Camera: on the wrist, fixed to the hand. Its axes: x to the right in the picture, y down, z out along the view.
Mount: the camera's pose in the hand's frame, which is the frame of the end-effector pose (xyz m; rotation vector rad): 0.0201 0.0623 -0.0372 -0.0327 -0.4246 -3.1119
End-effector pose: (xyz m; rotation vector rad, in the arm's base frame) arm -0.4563 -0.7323 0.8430 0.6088 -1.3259 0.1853
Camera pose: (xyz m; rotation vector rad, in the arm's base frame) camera -0.4483 -0.6656 0.8770 1.8883 0.5442 -2.4379
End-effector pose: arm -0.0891 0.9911 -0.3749 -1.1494 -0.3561 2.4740
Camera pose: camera -0.0870 0.9469 -0.4358 0.5112 -0.9291 -0.2900
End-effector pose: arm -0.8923 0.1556 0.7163 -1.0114 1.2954 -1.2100
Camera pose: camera -0.9267 0.1479 0.6498 1.5205 1.2060 1.1359
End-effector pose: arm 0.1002 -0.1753 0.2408 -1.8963 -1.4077 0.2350
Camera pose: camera 0.1747 -0.1816 0.2316 1.7276 -2.4544 -0.8647
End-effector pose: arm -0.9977 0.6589 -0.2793 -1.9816 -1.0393 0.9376
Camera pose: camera -0.9358 0.6403 -0.3179 1.1768 -2.1518 -0.6583
